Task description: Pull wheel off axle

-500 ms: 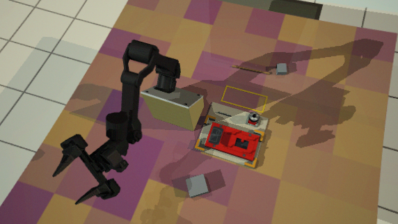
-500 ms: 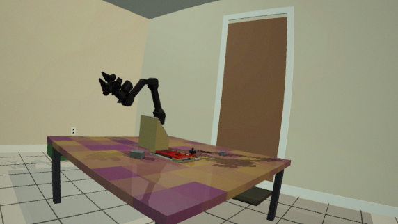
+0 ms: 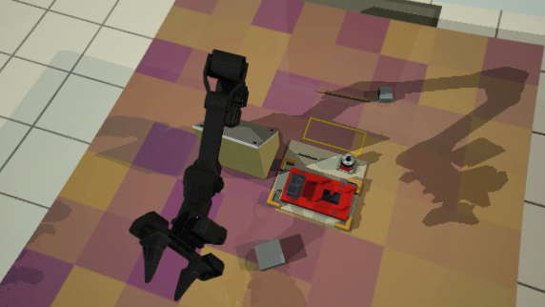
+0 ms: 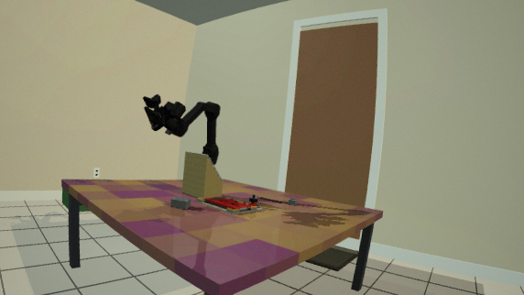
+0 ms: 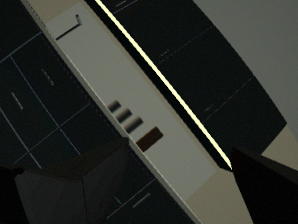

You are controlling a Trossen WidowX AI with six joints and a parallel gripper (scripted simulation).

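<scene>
My gripper tip is now 22 cm short of the dark wheel, 51 cm to the right of it and 39 cm above it. From my gripper tip the other things lie so: thin rod: 14 cm ahead, 75 cm to the left, 43 cm below; grey cube: 10 cm ahead, 18 cm to the left, 41 cm below.
</scene>
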